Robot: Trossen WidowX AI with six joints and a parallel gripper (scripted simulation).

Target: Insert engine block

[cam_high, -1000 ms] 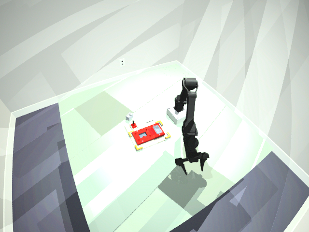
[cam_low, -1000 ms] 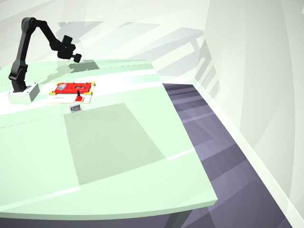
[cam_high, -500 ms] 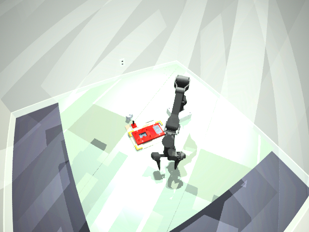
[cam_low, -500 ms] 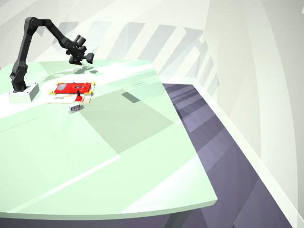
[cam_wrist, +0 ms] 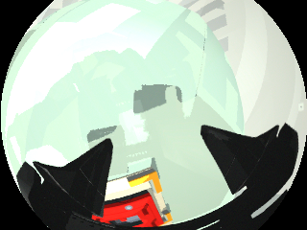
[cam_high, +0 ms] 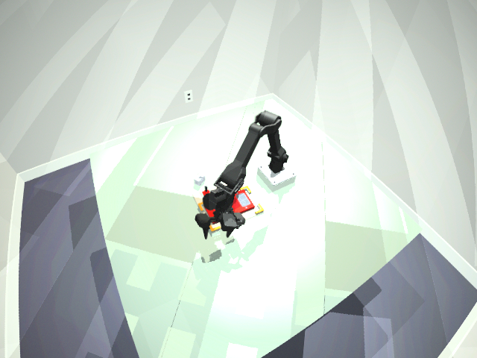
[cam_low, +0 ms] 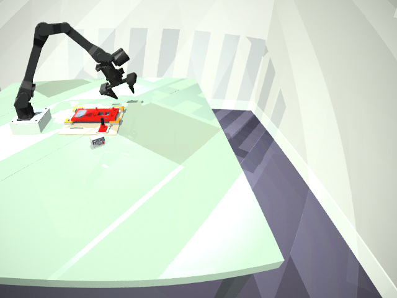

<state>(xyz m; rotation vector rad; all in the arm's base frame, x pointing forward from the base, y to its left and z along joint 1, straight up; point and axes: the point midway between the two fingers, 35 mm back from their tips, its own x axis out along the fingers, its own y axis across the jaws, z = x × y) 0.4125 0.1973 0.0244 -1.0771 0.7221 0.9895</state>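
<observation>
Now: the grey engine block 80 mm behind my gripper tip, 340 mm to the right of it and 30 mm below it.
</observation>
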